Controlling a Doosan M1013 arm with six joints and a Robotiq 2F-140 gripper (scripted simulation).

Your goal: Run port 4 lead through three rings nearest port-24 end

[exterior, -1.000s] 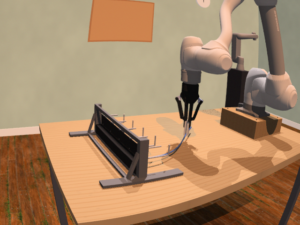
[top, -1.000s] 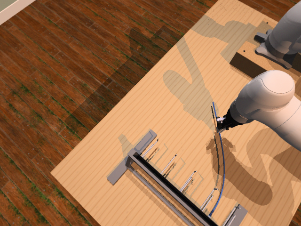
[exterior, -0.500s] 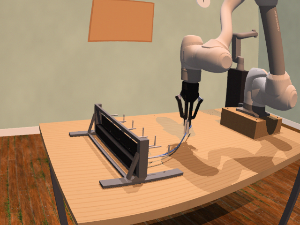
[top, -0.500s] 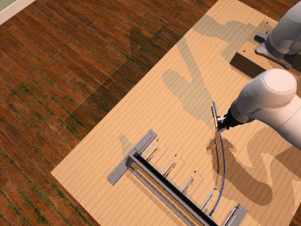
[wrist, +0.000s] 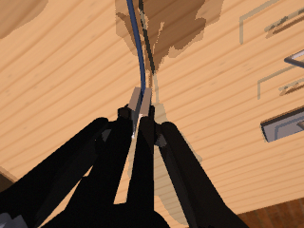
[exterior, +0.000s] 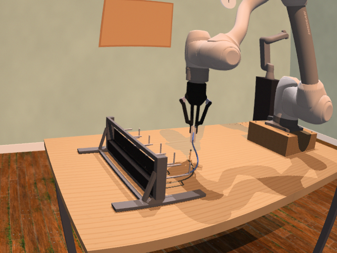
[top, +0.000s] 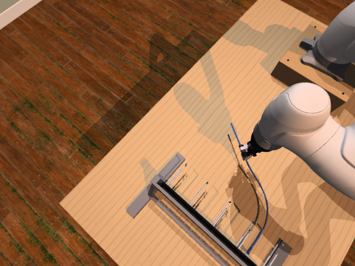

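My hand is 9 cm past the lead end, 11 cm to the left of it and 4 cm above it. Round my hand: dark grey rack: 29 cm ahead, 2 cm to the left, 4 cm below.
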